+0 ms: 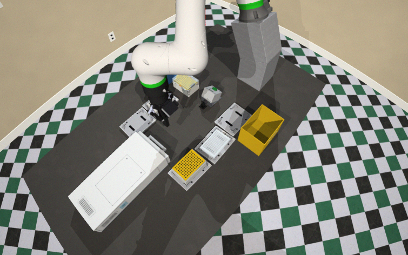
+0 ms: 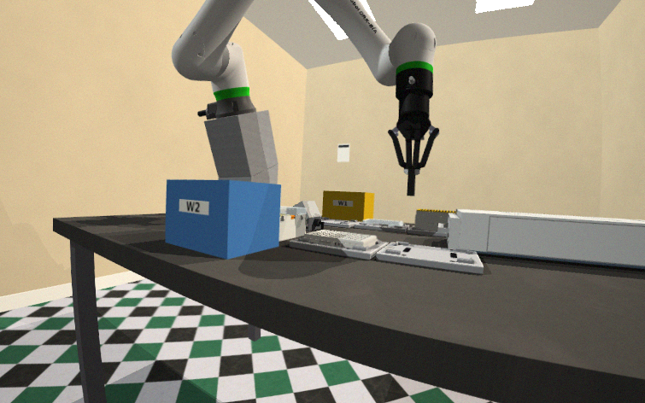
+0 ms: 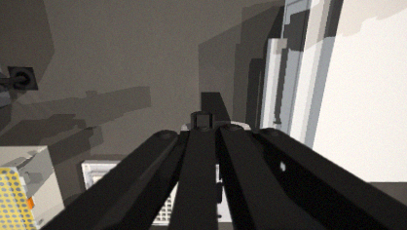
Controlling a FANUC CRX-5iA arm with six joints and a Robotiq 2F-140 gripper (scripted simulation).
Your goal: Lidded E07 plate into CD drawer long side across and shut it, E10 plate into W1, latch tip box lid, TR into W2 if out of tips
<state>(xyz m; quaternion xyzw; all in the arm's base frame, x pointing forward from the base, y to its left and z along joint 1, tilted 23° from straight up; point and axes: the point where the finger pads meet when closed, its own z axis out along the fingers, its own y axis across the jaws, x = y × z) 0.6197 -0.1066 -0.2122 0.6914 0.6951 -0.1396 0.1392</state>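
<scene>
My hand is 11 cm past the nest N3, 20 cm to the right of it and 14 cm above it. From my hand the other things lie so: lid 19 cm ahead, 12 cm below; black assay plate 19 cm ahead, 12 cm below; yellow tip rack TR 6 cm ahead, 19 cm to the left, 9 cm below.
</scene>
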